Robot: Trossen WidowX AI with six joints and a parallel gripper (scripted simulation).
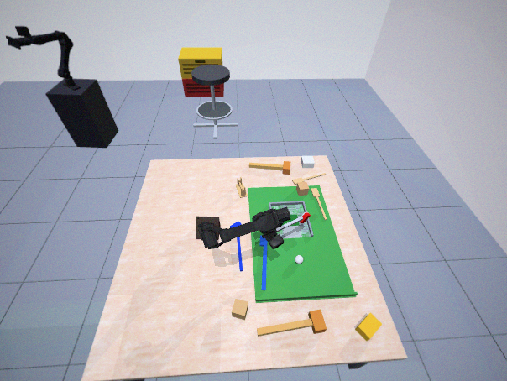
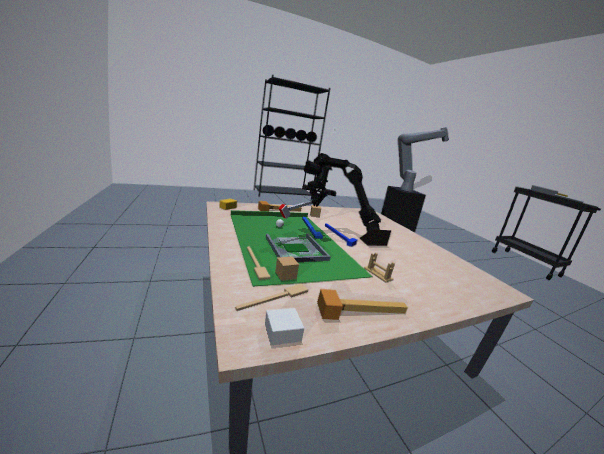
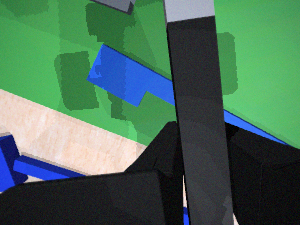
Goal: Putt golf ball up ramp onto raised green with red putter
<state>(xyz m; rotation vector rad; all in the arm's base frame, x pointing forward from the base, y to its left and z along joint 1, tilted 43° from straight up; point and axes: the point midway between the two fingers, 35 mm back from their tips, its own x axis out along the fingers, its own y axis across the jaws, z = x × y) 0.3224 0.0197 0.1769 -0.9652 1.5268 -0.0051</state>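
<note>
The red putter lies 10 cm ahead of my gripper tip, 7 cm to the left of it and 2 cm above it. Round my gripper tip: wooden rack (44 cm to the left, 16 cm behind, 11 cm below); white golf ball (17 cm ahead, 12 cm below, 5 cm to the right); green mat (15 cm ahead, 14 cm below, 12 cm to the left).
</note>
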